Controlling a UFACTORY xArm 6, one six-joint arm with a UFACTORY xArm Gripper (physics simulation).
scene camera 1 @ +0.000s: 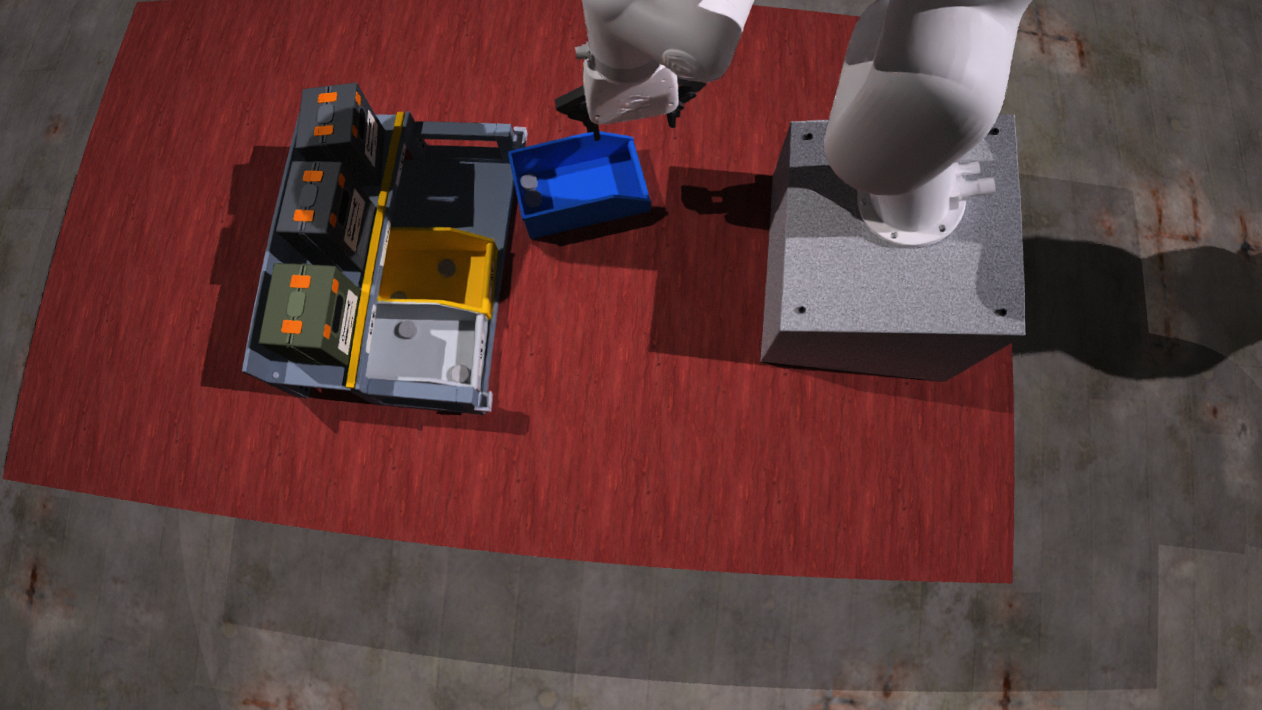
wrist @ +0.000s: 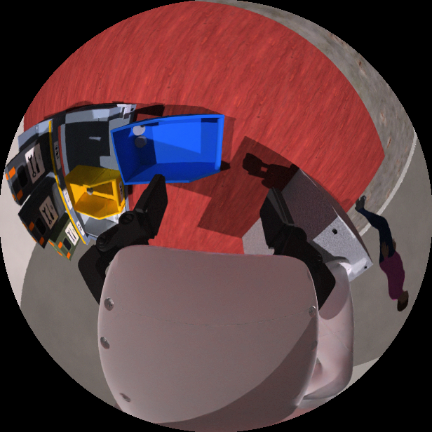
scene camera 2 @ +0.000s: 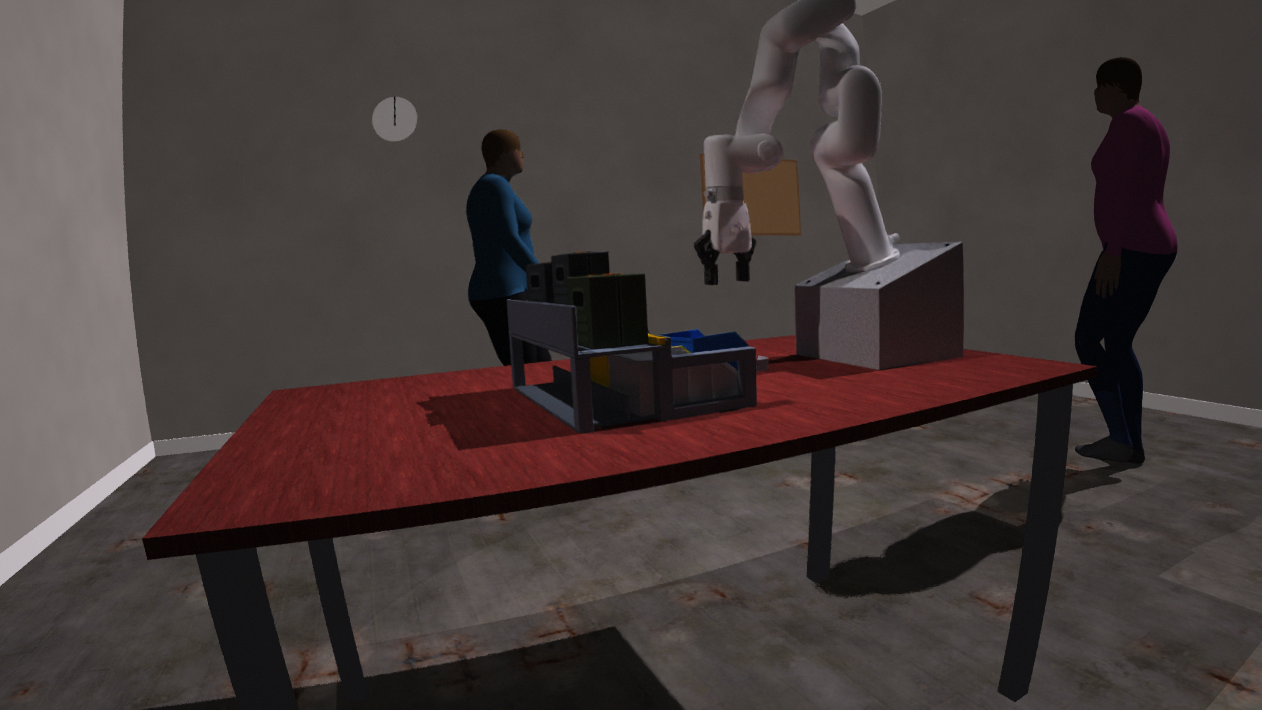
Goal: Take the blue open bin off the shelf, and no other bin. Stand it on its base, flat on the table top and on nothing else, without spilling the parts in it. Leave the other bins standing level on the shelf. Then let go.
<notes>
In view: the gripper (scene camera 1: 633,123), a blue open bin (scene camera 1: 582,182) and a yellow bin (scene camera 1: 413,254).
The blue open bin also shows in the wrist view (wrist: 183,147) and in scene camera 2 (scene camera 2: 694,341). The yellow bin shows as well in the wrist view (wrist: 107,199).
</notes>
